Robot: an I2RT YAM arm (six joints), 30 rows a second.
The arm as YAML. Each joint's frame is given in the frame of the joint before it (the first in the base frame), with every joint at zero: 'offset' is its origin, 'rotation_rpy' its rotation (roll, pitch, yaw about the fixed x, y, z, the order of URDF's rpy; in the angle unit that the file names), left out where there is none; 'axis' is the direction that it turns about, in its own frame. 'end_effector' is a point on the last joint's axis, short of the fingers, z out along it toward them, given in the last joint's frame.
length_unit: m
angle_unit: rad
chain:
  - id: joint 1
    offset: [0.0, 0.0, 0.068]
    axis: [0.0, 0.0, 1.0]
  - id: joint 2
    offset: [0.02, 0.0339, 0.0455]
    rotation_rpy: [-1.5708, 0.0, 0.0]
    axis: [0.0, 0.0, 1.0]
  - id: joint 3
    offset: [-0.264, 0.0, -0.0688]
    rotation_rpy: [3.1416, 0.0, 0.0]
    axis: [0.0, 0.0, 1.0]
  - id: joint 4
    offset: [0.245, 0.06, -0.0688]
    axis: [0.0, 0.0, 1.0]
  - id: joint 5
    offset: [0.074, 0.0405, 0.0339]
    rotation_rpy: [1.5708, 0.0, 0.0]
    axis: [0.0, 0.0, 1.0]
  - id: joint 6
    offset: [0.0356, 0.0, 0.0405]
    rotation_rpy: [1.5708, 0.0, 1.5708]
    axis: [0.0, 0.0, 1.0]
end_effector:
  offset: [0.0, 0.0, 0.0]
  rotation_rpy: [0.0, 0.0, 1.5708]
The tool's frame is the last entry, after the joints.
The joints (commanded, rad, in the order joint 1, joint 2, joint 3, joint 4, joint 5, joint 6), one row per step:
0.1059 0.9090 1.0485 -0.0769 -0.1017 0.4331
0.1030 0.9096 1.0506 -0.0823 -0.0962 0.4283
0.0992 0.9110 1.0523 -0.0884 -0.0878 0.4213
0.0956 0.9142 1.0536 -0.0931 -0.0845 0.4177
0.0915 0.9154 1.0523 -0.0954 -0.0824 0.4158
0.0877 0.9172 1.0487 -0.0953 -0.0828 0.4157
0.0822 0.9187 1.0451 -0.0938 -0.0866 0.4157
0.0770 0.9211 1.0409 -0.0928 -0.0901 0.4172
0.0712 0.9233 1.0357 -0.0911 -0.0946 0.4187
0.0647 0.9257 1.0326 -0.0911 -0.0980 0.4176
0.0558 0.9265 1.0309 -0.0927 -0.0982 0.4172
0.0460 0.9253 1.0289 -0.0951 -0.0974 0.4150
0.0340 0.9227 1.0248 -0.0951 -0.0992 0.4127
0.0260 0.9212 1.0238 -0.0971 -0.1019 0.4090
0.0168 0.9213 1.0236 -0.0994 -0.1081 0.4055
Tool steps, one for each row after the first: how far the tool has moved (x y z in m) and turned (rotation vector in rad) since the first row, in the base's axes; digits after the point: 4 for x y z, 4 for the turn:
0.0001 -0.0008 0.0000 -0.0048 0.0029 -0.0087
0.0006 -0.0018 -0.0003 -0.0117 0.0074 -0.0213
0.0015 -0.0025 -0.0010 -0.0158 0.0133 -0.0283
0.0022 -0.0034 -0.0019 -0.0180 0.0178 -0.0346
0.0031 -0.0041 -0.0034 -0.0187 0.0231 -0.0379
0.0040 -0.0050 -0.0048 -0.0192 0.0267 -0.0396
0.0052 -0.0058 -0.0066 -0.0183 0.0325 -0.0412
0.0064 -0.0068 -0.0086 -0.0175 0.0385 -0.0424
0.0075 -0.0079 -0.0101 -0.0191 0.0438 -0.0455
0.0080 -0.0098 -0.0110 -0.0196 0.0479 -0.0542
0.0080 -0.0118 -0.0118 -0.0218 0.0508 -0.0648
0.0077 -0.0143 -0.0127 -0.0239 0.0520 -0.0751
0.0074 -0.0159 -0.0130 -0.0275 0.0530 -0.0805
0.0075 -0.0175 -0.0133 -0.0311 0.0550 -0.0836

